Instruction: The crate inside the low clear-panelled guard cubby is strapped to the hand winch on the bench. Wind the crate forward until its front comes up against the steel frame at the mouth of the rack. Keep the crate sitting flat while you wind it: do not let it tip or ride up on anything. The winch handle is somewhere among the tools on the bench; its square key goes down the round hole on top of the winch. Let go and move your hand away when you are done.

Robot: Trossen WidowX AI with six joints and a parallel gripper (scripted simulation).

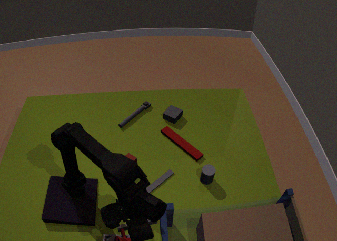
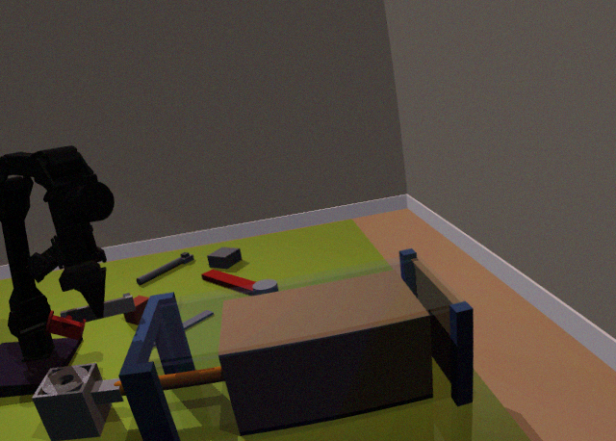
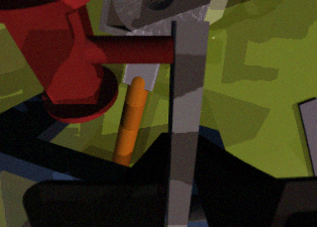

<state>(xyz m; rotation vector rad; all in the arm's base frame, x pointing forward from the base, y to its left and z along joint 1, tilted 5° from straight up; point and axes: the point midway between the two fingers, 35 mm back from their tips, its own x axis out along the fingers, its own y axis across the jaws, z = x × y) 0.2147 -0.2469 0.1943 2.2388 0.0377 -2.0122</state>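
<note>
My gripper tip is 50 mm past the red crank grip, 40 mm to the left of it and 10 mm below it. Also, from my gripper tip: winch handle 10 mm behind, 10 mm to the right, 10 mm above; then blue steel frame 70 mm ahead, 60 mm to the right, 70 mm below; then grey winch 100 mm behind, 40 mm to the right, 140 mm below.
</note>
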